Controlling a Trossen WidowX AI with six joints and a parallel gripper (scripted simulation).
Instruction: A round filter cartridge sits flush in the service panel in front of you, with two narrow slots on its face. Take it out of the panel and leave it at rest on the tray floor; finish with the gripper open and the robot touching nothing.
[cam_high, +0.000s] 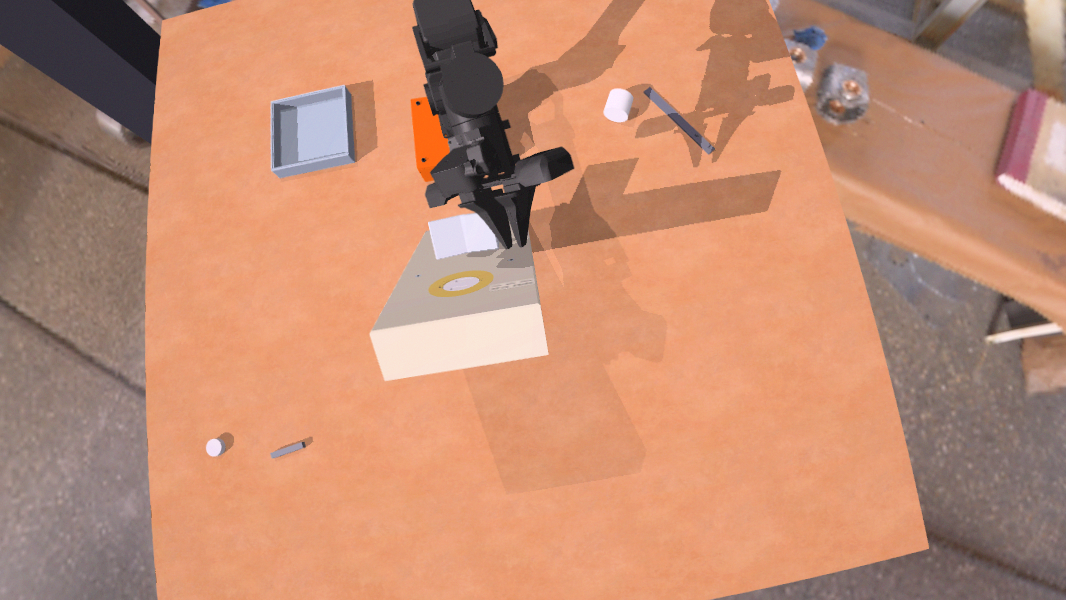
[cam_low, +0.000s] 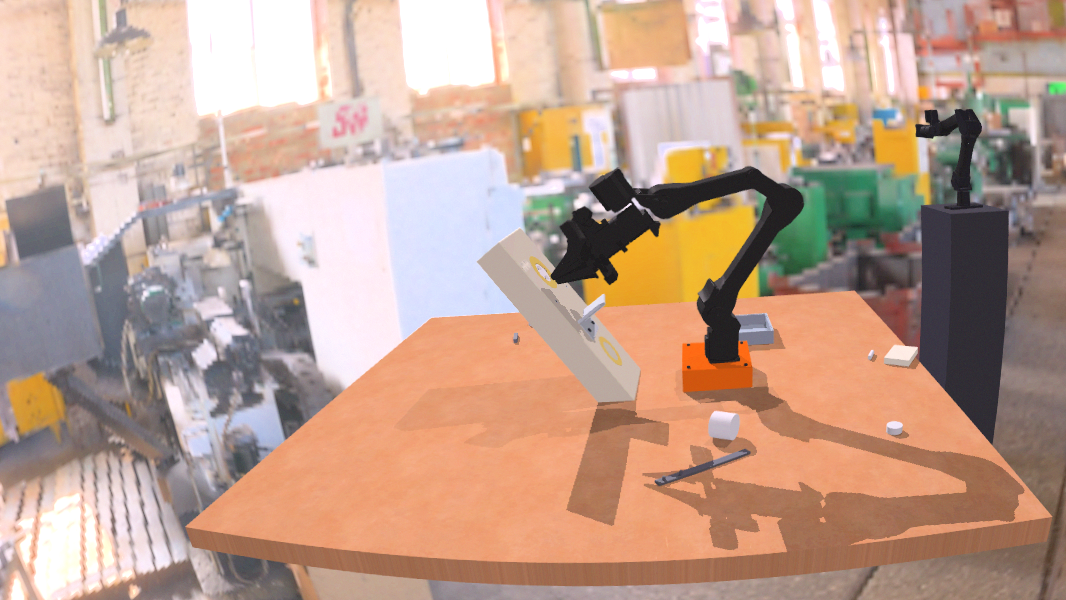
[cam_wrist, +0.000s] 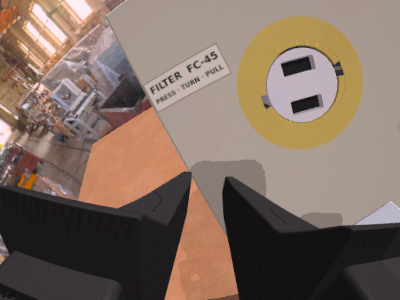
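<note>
Now: the white round filter cartridge 40 mm ahead of my gripper tip, 80 mm to the right of it and 10 mm below it. Round my gripper tip: cream service panel: 10 mm behind, 70 mm to the right, 80 mm below; then white bracket: 60 mm behind, 70 mm to the right, 100 mm below; then short grey bar: 160 mm ahead, 460 mm to the right, 240 mm below.
</note>
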